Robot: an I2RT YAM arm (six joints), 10 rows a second.
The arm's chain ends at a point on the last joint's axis. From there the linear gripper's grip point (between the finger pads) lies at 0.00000 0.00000 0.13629 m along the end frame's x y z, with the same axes.
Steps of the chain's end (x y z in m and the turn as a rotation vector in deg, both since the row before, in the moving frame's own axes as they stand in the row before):
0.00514, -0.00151, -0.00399, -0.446, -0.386, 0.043
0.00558, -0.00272, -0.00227, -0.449, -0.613, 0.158
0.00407, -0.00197, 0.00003, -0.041, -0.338, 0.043
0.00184, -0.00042, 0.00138, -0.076, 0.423, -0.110
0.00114, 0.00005, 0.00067, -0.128, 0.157, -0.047
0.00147, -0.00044, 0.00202, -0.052, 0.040, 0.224
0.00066, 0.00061, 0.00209, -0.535, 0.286, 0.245
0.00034, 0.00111, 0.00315, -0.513, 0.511, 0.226
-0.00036, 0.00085, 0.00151, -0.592, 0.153, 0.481
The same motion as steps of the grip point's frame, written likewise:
0.00422, -0.00045, -0.00400, -0.446, -0.386, 0.043
0.00412, -0.00165, -0.00228, -0.449, -0.613, 0.158
0.00327, -0.00187, 0.00003, -0.041, -0.338, 0.043
0.00285, -0.00024, 0.00138, -0.076, 0.423, -0.110
0.00151, 0.00035, 0.00067, -0.128, 0.157, -0.047
0.00156, -0.00032, 0.00202, -0.052, 0.040, 0.224
0.00134, 0.00188, 0.00208, -0.535, 0.286, 0.245
0.00155, 0.00233, 0.00314, -0.513, 0.511, 0.226
0.00000, 0.00226, 0.00150, -0.592, 0.153, 0.481

